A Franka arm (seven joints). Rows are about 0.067 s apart.
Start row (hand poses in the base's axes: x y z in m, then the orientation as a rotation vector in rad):
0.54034 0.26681 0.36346 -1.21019 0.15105 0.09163
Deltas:
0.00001 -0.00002 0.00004 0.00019 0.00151 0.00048
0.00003 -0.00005 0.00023 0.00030 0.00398 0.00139
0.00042 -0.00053 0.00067 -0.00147 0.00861 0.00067
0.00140 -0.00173 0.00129 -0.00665 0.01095 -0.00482
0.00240 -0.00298 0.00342 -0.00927 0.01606 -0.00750
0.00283 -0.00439 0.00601 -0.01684 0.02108 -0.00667
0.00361 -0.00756 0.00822 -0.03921 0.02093 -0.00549
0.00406 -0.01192 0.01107 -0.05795 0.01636 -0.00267
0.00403 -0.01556 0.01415 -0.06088 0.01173 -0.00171
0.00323 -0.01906 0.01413 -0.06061 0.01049 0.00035
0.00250 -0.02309 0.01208 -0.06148 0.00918 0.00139
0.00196 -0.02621 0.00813 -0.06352 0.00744 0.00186
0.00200 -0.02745 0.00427 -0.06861 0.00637 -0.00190
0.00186 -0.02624 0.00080 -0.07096 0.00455 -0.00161
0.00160 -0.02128 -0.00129 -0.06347 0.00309 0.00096
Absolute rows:
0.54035 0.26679 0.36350 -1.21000 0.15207 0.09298
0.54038 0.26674 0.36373 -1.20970 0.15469 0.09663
0.54080 0.26621 0.36440 -1.21094 0.16191 0.10234
0.54220 0.26448 0.36569 -1.21674 0.17485 0.10431
0.54460 0.26150 0.36911 -1.22466 0.19408 0.10686
0.54743 0.25711 0.37512 -1.23996 0.21778 0.11257
0.55104 0.24955 0.38334 -1.27757 0.24251 0.11705
0.55510 0.23763 0.39441 -1.33426 0.26325 0.11895
0.55913 0.22207 0.40856 -1.39410 0.27980 0.11814
0.56236 0.20301 0.42269 -1.45401 0.29391 0.11811
0.56486 0.17992 0.43477 -1.51498 0.30630 0.11777
0.56682 0.15371 0.44290 -1.57808 0.31713 0.11610
0.56882 0.12626 0.44717 -1.64558 0.33058 0.10978
0.57068 0.10002 0.44797 -1.71545 0.34262 0.10159
0.57228 0.07874 0.44668 -1.77839 0.35055 0.09495

